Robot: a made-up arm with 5 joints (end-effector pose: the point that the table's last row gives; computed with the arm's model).
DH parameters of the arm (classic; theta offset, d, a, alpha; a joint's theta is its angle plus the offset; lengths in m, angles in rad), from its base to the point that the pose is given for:
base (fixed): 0 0 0.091 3.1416
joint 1: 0 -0.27 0.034 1.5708
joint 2: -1.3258 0 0.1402 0
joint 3: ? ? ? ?
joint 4: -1.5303 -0.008 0 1.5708
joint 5: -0.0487 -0.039 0 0
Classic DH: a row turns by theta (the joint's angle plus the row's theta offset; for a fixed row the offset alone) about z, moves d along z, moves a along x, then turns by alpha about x.
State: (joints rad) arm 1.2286 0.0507 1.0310 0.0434 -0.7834
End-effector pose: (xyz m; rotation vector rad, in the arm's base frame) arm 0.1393 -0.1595 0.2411 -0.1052 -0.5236 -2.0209
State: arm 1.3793 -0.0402 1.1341 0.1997 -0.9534
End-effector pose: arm 0.1110 -0.1453 0.2410 -0.0665 -0.3486 -2.3626
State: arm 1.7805 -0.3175 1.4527 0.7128 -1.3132
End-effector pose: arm 0.0663 -0.0776 0.2407 -0.0902 -0.4245 3.1107
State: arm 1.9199 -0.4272 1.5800 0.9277 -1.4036
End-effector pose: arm 0.0646 -0.0491 0.2410 -0.1715 -0.7202 2.8230
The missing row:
joint 3: 1.2853 0 0.1481 0
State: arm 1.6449 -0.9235 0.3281 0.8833 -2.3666
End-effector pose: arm 0.0754 -0.1017 0.4560 -0.5809 1.4328 1.8557
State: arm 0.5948 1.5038 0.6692 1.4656 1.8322
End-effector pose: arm 0.1352 -0.0396 0.1384 1.9954 0.8008 0.7166
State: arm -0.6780 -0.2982 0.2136 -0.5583 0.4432
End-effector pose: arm 0.2554 0.1222 0.4519 0.3219 -2.2558 0.5825
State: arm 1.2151 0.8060 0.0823 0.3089 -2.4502
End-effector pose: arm 0.1768 -0.2539 0.1923 -0.2985 0.3993 2.5308
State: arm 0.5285 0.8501 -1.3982 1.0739 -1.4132
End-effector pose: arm 0.3595 -0.1660 0.3969 0.5498 -1.0913 -1.7801
